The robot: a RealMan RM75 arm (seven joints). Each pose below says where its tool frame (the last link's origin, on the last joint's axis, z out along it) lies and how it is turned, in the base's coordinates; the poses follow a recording.
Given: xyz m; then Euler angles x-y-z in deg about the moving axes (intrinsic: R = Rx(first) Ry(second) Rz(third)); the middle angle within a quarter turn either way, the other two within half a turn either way.
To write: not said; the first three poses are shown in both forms.
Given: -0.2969 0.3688 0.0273 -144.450 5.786 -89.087
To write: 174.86 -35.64 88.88 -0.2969 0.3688 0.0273
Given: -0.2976 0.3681 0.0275 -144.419 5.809 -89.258
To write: 174.72 -35.65 89.09 -0.2976 0.3681 0.0275
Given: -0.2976 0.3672 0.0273 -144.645 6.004 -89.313
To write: 174.48 -35.42 89.16 -0.2976 0.3672 0.0273
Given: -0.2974 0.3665 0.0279 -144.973 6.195 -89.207
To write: 174.36 -35.11 89.04 -0.2974 0.3665 0.0279
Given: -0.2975 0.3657 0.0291 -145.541 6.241 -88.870
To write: 174.53 -34.57 88.64 -0.2975 0.3657 0.0291
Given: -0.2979 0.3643 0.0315 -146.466 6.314 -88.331
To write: 174.79 -33.70 88.01 -0.2979 0.3643 0.0315
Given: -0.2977 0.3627 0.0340 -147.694 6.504 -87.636
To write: 174.99 -32.54 87.21 -0.2977 0.3627 0.0340
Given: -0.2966 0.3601 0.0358 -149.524 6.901 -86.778
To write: 175.00 -30.81 86.28 -0.2966 0.3601 0.0358
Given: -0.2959 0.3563 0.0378 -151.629 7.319 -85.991
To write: 174.85 -28.81 85.46 -0.2959 0.3563 0.0378
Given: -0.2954 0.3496 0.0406 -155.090 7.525 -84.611
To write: 175.00 -25.50 84.08 -0.2954 0.3496 0.0406
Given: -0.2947 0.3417 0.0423 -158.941 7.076 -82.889
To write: 175.70 -21.76 82.40 -0.2947 0.3417 0.0423
